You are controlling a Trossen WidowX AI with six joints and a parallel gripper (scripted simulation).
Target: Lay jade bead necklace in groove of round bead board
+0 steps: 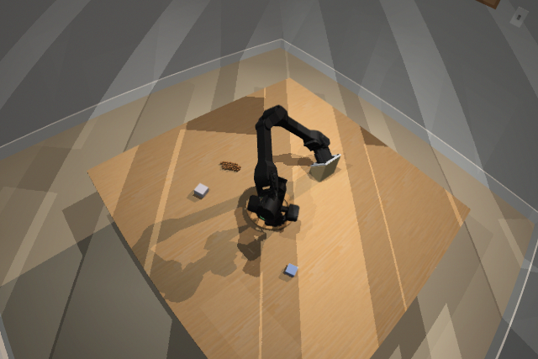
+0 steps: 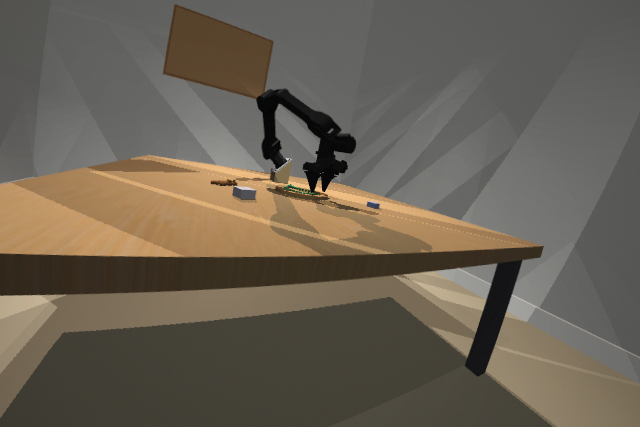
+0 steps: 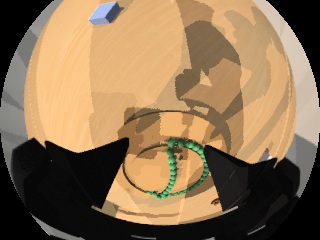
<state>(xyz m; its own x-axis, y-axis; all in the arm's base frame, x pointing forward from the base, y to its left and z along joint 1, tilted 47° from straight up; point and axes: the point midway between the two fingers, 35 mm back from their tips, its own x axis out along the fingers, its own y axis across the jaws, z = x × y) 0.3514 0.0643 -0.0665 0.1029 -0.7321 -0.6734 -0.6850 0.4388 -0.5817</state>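
Right now my gripper tip is 4 cm past the round wooden bead board, 5 cm to the left of it and 1 cm above it. Round my gripper tip: blue block: 5 cm ahead, 21 cm to the left, 1 cm below; then pale grey block: 16 cm ahead, 26 cm to the right, 1 cm below.
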